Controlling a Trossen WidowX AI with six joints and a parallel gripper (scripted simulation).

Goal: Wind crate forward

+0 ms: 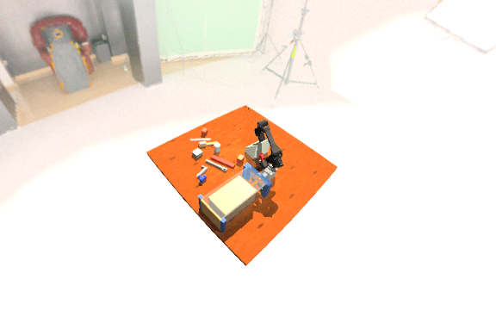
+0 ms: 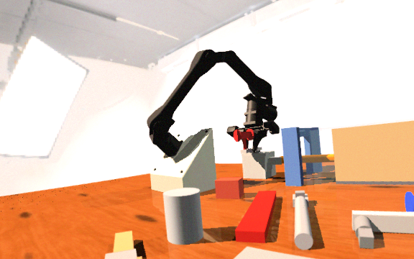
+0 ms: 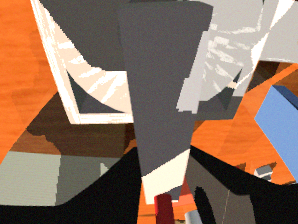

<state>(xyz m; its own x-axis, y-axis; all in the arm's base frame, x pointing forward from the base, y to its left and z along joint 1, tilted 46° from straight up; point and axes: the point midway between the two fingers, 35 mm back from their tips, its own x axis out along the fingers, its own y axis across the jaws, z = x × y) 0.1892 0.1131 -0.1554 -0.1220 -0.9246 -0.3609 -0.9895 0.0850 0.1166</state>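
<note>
My gripper tip is now 5 cm below the red knob and 3 cm to the left of it. The rest, counted from my gripper tip: winch: 6 cm to the left, 6 cm below, 2 cm behind; frame: 16 cm ahead, 6 cm to the left, 1 cm above; red bar: 31 cm to the right, 18 cm ahead, 9 cm below.
</note>
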